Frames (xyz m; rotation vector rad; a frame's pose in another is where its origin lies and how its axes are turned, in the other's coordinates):
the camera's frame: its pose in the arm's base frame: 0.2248 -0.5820 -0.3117 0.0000 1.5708 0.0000
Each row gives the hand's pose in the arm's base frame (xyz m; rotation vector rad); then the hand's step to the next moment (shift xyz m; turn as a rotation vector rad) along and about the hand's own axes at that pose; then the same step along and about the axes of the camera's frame.
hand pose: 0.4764 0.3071 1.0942 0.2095 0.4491 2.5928
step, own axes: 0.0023 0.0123 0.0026 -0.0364 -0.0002 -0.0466
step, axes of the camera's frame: -0.0069 -0.0083 -0.0069 0.0459 -0.0308 0.0209
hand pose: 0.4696 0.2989 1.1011 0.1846 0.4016 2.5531
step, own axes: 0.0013 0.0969 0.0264 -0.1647 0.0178 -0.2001
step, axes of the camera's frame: -0.0561 -0.0711 -0.0435 0.1917 -0.1518 0.0878
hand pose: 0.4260 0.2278 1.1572 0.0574 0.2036 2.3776
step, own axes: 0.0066 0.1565 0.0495 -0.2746 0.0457 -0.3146
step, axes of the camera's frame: -0.0743 -0.1011 -0.1061 0.2982 -0.2621 0.1374
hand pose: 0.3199 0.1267 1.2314 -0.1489 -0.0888 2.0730
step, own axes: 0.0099 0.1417 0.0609 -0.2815 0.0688 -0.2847
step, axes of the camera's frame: -0.0418 -0.0601 -0.1361 0.2710 -0.2793 0.1164
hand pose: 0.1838 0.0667 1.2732 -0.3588 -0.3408 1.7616
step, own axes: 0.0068 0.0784 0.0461 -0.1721 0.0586 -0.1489
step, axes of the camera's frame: -0.0090 -0.0117 -0.0900 0.1497 -0.1752 0.0460
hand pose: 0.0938 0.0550 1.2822 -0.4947 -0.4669 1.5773
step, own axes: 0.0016 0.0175 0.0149 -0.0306 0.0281 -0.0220
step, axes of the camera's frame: -0.0022 0.0005 -0.0229 0.0330 -0.0322 -0.0088
